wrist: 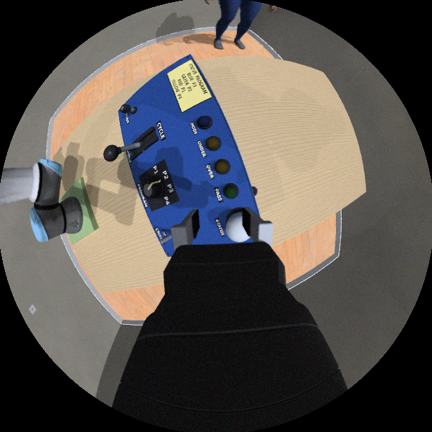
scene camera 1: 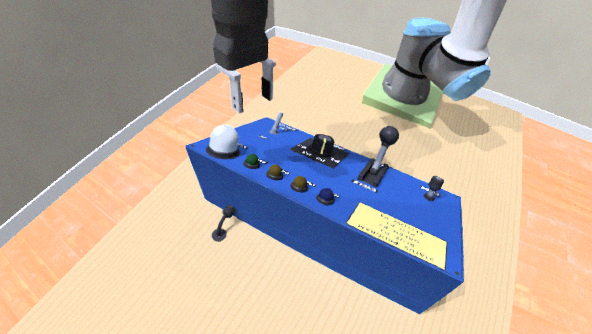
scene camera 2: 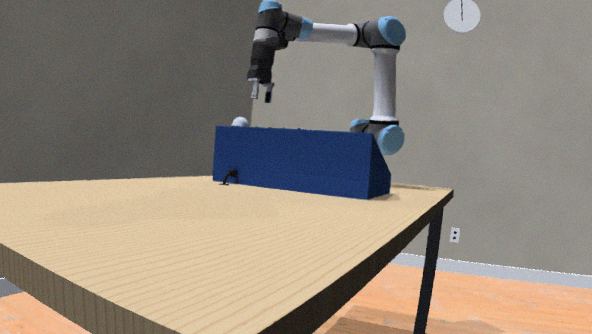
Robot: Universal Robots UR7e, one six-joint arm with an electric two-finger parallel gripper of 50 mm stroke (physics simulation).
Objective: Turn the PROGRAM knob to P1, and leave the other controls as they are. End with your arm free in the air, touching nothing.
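Where they show: gripper, fingertip midpoint: (scene camera 1: 252, 103) (scene camera 2: 261, 100); arm's base, origin of the base link: (scene camera 1: 404, 89).
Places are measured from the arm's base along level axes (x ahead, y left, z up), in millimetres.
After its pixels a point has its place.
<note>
The PROGRAM knob (scene camera 1: 323, 144) {x 451, y -77, z 93 mm} (wrist: 151, 189) is black with a pale pointer line, on a black plate marked P1 to P4 on the blue control box (scene camera 1: 310, 235) {x 630, y -8, z 63 mm} (scene camera 2: 295, 160) {x 630, y 10, z 55 mm} (wrist: 186, 155). In the wrist view its line points up and right, toward the P2 mark; P1 lies to the left of P2 there. My gripper (scene camera 1: 254, 104) {x 556, y -161, z 230 mm} (scene camera 2: 261, 100) {x 556, y -161, z 230 mm} (wrist: 220, 217) is open and empty, fingers pointing down. It hangs in the air above the box's end with the white dome and the toggle switch, off to the side of the knob, touching nothing.
The CYCLE lever (scene camera 1: 388, 136) {x 394, y 37, z 125 mm} (wrist: 111, 152) stands beside the knob. The toggle switch (scene camera 1: 277, 123) {x 431, y -201, z 80 mm}, white dome (scene camera 1: 224, 140) {x 596, y -200, z 164 mm} (scene camera 2: 240, 121) {x 602, y -201, z 160 mm}, several round lamps and a small black-capped control (scene camera 1: 436, 183) {x 439, y 155, z 100 mm} (wrist: 126, 108) are on the box. A person's legs (wrist: 235, 20) show beyond the table.
</note>
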